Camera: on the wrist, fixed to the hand. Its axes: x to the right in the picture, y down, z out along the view.
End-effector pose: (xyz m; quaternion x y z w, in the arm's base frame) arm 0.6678 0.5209 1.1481 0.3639 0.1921 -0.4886 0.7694
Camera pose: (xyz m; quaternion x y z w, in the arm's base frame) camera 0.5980 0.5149 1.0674 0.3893 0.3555 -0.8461 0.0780
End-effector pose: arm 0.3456 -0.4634 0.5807 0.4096 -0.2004 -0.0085 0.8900
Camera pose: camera 0.3987 -0.4977 0.4946 0.6462 0.2596 -0.4900 0.5243
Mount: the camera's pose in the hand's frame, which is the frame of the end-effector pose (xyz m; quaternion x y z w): 0.0249 -0.0938 -0.0447 0.2600 0.1409 -0.6675 0.6834
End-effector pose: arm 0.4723 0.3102 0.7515 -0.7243 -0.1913 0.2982 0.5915
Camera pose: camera 0.5275 0.3140 0.8429 -0.2555 -0.4533 -0.2433 0.8185
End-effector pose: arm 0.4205 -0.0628 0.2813 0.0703 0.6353 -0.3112 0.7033
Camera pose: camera 0.3331 -0.1241 0.2776 -0.1493 0.4993 -0.8374 0.1651
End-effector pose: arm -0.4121 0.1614 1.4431 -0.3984 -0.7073 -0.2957 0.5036
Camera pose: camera -0.4760 0.0838 1.4793 0.3724 -0.7552 -0.4105 0.3500
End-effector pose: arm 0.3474 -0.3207 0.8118 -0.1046 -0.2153 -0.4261 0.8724
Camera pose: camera 0.2998 -0.4121 0.7837 0.3591 -0.2048 -0.8323 0.3693
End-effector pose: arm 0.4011 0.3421 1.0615 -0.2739 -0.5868 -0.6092 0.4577
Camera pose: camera 0.3170 0.2830 1.0324 0.4093 -0.6777 -0.6079 0.0600
